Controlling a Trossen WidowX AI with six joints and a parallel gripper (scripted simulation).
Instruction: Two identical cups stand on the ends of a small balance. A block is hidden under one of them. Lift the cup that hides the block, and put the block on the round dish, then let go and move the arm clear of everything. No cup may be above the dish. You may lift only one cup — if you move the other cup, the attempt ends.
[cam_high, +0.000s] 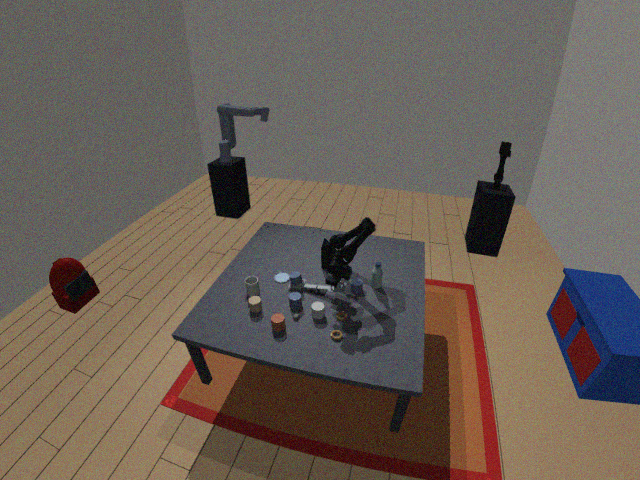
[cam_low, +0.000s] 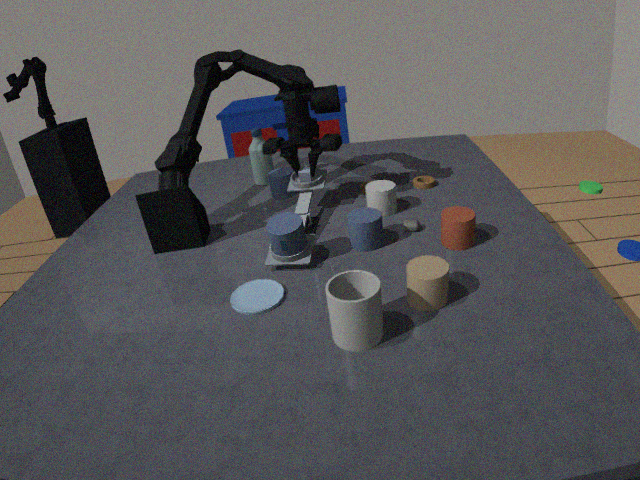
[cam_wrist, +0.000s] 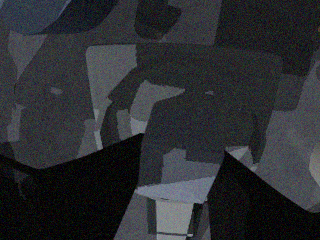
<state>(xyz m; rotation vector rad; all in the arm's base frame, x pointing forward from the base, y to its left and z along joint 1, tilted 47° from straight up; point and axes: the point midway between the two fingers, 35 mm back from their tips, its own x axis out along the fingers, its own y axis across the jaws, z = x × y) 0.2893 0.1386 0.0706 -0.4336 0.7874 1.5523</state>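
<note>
The round light-blue dish is 60 mm behind my gripper tip, 380 mm to the right of it and 80 mm below it. From my gripper tip the other things lie so: grey block: 10 mm above; white cylinder: 190 mm ahead, 70 mm to the right, 40 mm below; small balance: 120 mm to the right, 60 mm below.
</note>
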